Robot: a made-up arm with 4 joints.
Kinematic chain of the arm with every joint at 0, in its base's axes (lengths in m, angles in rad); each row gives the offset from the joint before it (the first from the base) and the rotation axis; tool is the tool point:
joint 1: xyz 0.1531 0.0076 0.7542 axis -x
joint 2: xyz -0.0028 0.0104 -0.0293 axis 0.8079 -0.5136 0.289
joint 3: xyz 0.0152 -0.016 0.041 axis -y
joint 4: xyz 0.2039 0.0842 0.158 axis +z
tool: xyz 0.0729 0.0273 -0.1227
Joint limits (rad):
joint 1: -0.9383..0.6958
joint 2: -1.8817..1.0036
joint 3: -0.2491..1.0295
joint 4: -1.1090..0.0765
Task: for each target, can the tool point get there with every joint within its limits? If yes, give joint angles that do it. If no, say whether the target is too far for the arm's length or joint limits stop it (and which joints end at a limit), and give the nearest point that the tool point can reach.
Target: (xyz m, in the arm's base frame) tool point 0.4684 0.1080 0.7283
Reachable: yes | joints -0.4409 -1.3287 0.7101 -0.5603
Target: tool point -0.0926 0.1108 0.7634
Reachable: no: joint limits stop it (at a limit: joint 1, joint 3, joint 4) | nearest point 0.1224 0.0895 1.0468 | short by 0.356 m
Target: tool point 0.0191 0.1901 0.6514
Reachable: no: joint limits stop it (at a limit: joint 1, joint 3, joint 4) | nearest point 0.2982 0.2682 0.8567 | short by 0.355 m
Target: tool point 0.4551 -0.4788 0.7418
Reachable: no: too far | nearest point 0.3356 -0.2579 0.7305 | short by 0.251 m
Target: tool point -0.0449 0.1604 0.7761
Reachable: no: joint limits stop it (at a limit: joint 1, joint 3, joint 4) | nearest point 0.1637 0.1658 1.0151 | short by 0.317 m
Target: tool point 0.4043 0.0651 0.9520
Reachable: yes | joints -0.5815 -0.5585 0.8657 -0.2149
